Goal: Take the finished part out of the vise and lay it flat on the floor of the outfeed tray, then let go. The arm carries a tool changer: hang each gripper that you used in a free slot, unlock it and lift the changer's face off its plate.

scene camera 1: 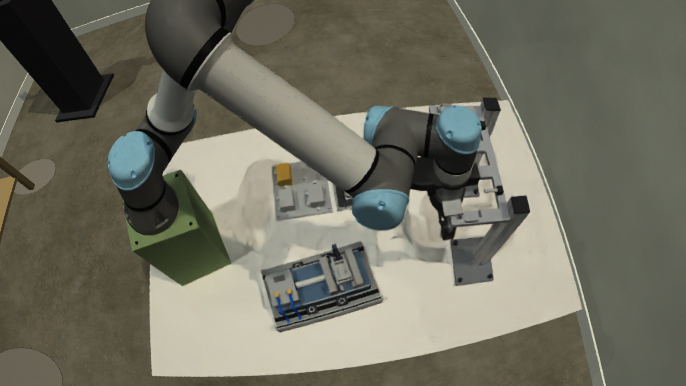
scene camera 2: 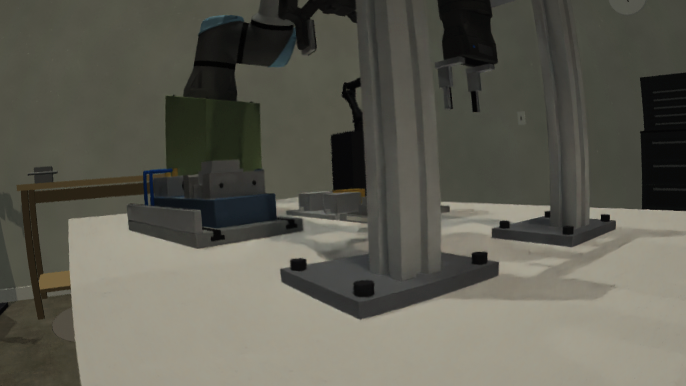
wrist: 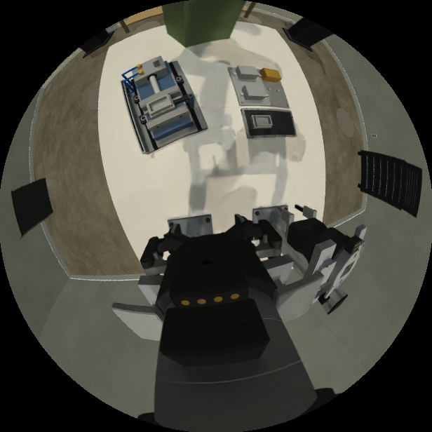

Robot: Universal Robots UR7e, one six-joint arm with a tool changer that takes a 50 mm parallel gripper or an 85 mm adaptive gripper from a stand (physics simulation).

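Where they show: arm's base, origin of the base link: (scene camera 1: 152, 209) (scene camera 2: 209, 98).
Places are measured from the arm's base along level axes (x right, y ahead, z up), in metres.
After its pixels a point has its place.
The grey rectangular part (scene camera 1: 343, 270) {x 0.072, y 0.478, z -0.198 m} (scene camera 2: 221, 166) {x 0.076, y 0.492, z -0.193 m} (wrist: 159, 104) sits between the jaws of the vise (scene camera 1: 325, 272) {x 0.077, y 0.432, z -0.202 m} (scene camera 2: 200, 210) {x 0.127, y 0.580, z -0.249 m} (wrist: 172, 129). The dark-floored tray (scene camera 1: 343, 199) {x -0.170, y 0.474, z -0.273 m} (wrist: 282, 128) holds a similar grey part (wrist: 261, 121) lying flat. My adaptive gripper (wrist: 211, 245) is on the arm, open and empty, beside the tool stand (scene camera 1: 500, 235) {x 0.042, y 0.858, z -0.047 m} (scene camera 2: 402, 150) {x 0.035, y 0.891, z -0.194 m} (wrist: 299, 296), in front of its plates and high above the table. The second gripper (scene camera 2: 461, 100) hangs in the stand, with its two thin fingers apart. The arm hides much of my gripper in scene camera 1, and a post hides part of it in scene camera 2.
A grey plate (scene camera 1: 304, 209) {x -0.145, y 0.352, z -0.290 m} (wrist: 236, 99) with grey blocks and an orange block (scene camera 1: 283, 174) {x -0.245, y 0.285, z -0.254 m} (wrist: 270, 75) adjoins the dark-floored tray. The green pedestal (scene camera 1: 180, 260) {x 0.087, y 0.042, z -0.136 m} (scene camera 2: 212, 135) {x 0.018, y 0.129, z -0.112 m} (wrist: 202, 25) carries the arm. Blue hoses (scene camera 1: 294, 305) {x 0.173, y 0.358, z -0.189 m} (scene camera 2: 145, 187) {x 0.194, y 0.328, z -0.219 m} rise at one end of the vise.
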